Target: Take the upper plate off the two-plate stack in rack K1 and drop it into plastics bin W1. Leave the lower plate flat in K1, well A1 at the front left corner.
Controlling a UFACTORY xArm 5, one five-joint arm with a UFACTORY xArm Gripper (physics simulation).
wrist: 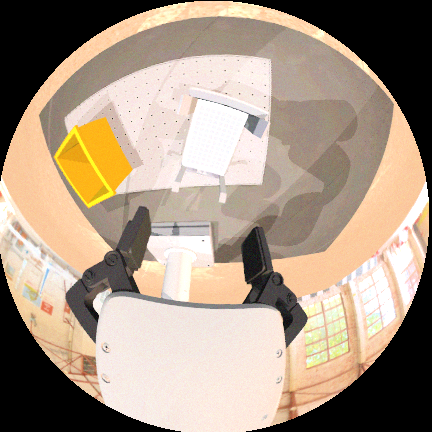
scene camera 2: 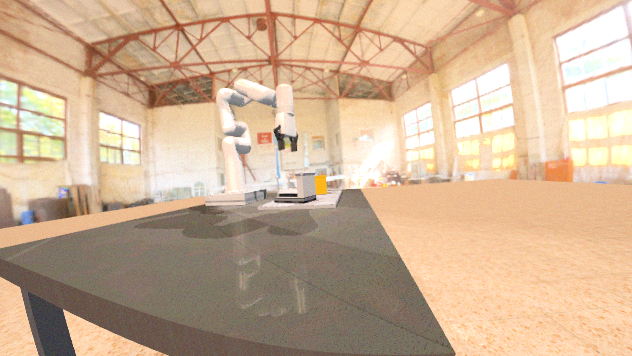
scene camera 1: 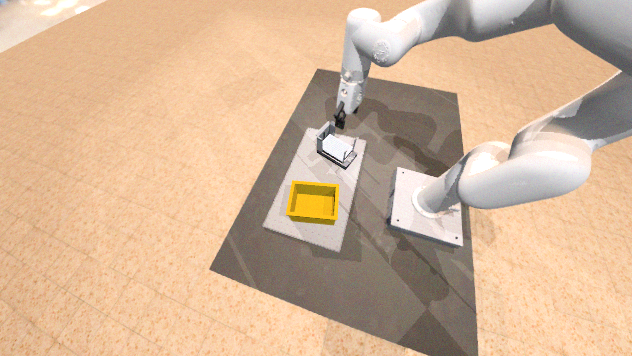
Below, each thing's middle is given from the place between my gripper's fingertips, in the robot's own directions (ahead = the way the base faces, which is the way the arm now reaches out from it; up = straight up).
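White well plate (wrist: 214, 130): my hand 1 cm to the left of it, 3 cm short of it, 17 cm above it.
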